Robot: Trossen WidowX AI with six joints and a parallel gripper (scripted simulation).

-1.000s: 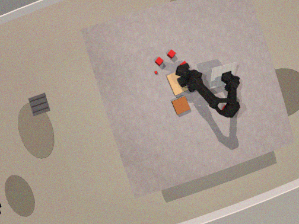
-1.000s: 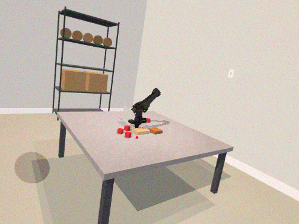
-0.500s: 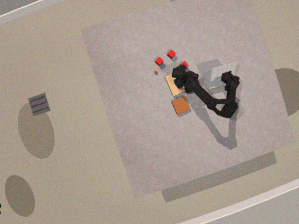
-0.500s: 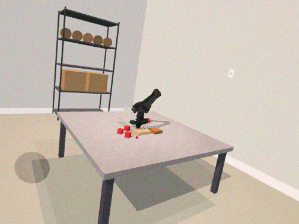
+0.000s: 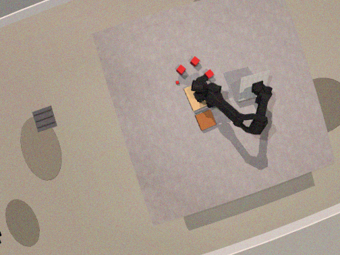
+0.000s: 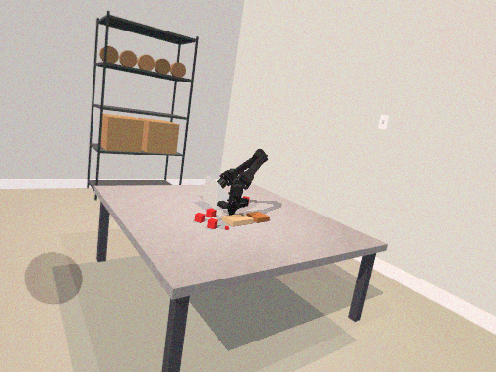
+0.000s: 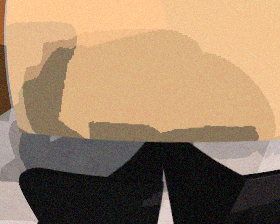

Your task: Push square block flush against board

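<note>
My gripper tip is now 60 mm short of the tan board, 10 mm to the right of it and 10 mm below it. Also, from my gripper tip: red ball 140 mm ahead, 110 mm to the right; orange square block 160 mm to the left, 40 mm ahead, 10 mm above.
</note>
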